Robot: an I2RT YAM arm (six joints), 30 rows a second.
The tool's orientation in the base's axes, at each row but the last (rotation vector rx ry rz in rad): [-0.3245, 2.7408, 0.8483]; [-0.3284, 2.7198, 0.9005]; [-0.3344, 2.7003, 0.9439]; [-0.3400, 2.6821, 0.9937]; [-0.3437, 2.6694, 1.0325]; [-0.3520, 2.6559, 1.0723]
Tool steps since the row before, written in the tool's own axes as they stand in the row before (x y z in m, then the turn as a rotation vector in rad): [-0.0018, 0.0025, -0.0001, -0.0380, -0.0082, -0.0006]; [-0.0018, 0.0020, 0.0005, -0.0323, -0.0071, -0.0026]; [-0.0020, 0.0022, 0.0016, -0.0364, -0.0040, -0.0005]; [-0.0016, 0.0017, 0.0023, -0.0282, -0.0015, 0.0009]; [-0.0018, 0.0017, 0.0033, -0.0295, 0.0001, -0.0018]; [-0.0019, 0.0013, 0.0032, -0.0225, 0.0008, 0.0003]
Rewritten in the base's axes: [0.0010, 0.0022, 0.0019, 0.0381, -0.0018, 0.0078]; [0.0012, 0.0021, 0.0013, 0.0320, -0.0029, 0.0081]; [0.0015, 0.0030, 0.0007, 0.0353, 0.0013, 0.0096]; [0.0014, 0.0030, -0.0001, 0.0271, 0.0031, 0.0075]; [0.0017, 0.0037, -0.0007, 0.0274, 0.0025, 0.0108]; [0.0018, 0.0034, -0.0008, 0.0209, 0.0036, 0.0076]
